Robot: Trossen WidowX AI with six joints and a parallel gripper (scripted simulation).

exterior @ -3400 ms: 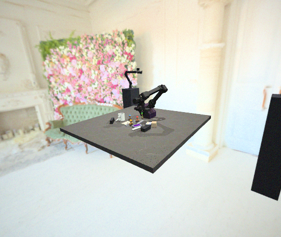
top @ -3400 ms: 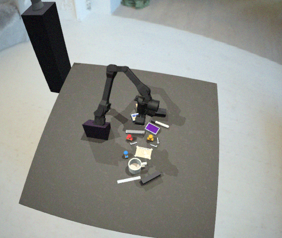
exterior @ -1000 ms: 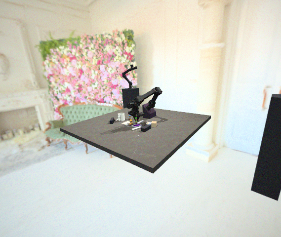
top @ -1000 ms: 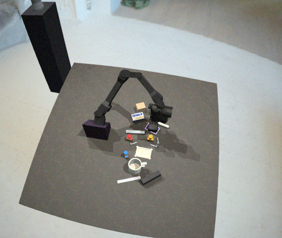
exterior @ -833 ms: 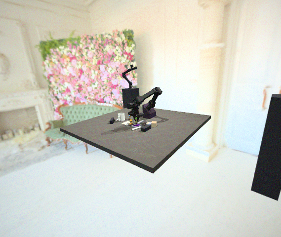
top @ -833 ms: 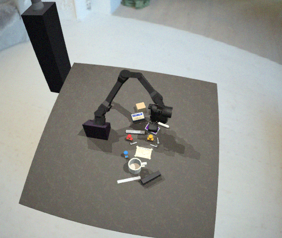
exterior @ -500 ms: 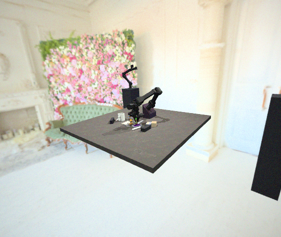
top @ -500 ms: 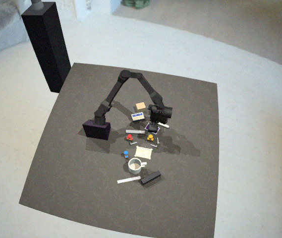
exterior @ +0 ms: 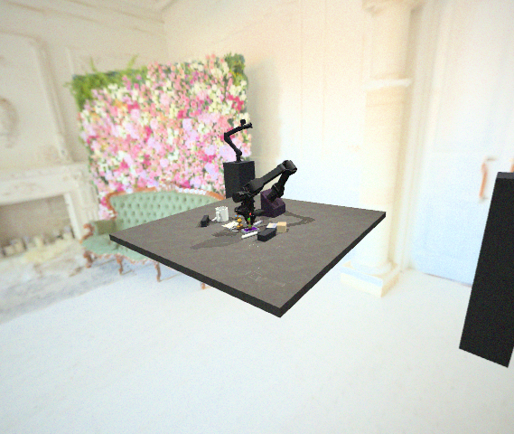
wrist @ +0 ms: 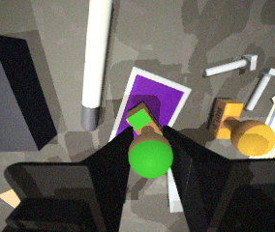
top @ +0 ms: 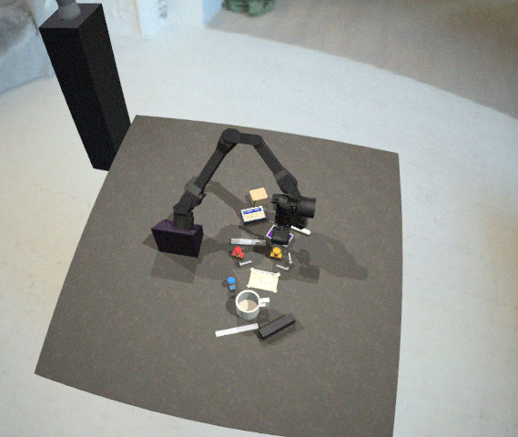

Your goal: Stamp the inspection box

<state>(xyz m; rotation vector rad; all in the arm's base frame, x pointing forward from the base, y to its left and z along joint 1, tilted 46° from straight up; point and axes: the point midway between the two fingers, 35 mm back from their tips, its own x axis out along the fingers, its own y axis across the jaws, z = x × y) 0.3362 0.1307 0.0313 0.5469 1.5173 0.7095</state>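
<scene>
The purple ink pad lies 4 cm below my gripper tip. From my gripper tip the other things lie so: orange-knobbed stamp (9 cm to the right, 2 cm below); then green-knobbed stamp (right at my gripper tip); then white marker (6 cm to the left, 3 cm below, 3 cm ahead).
</scene>
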